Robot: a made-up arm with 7 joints.
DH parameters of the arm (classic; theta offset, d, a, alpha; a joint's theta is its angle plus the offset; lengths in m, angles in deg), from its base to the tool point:
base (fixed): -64.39 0 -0.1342 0
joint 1: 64.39 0.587 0.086 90
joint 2: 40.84 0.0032 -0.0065 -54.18
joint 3: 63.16 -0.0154 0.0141 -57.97
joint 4: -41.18 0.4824 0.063 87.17
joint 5: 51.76 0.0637 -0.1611 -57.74
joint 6: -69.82 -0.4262 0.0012 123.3
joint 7: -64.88 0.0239 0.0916 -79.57
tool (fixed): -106.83 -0.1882 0 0
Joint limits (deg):
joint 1: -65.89..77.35
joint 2: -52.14..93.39
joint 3: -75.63..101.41
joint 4: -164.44..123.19
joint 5: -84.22..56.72
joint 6: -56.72..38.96
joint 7: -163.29..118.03
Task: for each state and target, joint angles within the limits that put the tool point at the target. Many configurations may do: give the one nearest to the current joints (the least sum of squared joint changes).
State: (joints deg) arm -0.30 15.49 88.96 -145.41 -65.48 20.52 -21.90
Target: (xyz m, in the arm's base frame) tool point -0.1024 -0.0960 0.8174
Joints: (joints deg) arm 21.45 18.59 78.51 -164.44 -46.05 4.53 -22.27
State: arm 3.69 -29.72 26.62 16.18 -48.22 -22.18 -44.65
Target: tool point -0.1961 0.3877 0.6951
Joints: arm -0.96 -44.74 26.20 -1.53 -43.82 -46.99 -37.98
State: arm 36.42 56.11 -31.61 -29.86 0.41 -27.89 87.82
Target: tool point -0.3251 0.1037 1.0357
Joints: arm 21.65 38.36 -27.43 1.66 12.90 -21.70 73.26
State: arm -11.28 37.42 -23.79 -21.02 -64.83 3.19 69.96
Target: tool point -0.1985 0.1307 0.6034
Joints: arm -3.18 85.91 -1.50 -35.64 -34.65 15.18 93.79
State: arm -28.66 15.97 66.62 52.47 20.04 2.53 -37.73
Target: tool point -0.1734 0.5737 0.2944
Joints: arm -33.45 0.92 42.94 34.94 36.13 0.19 -24.03
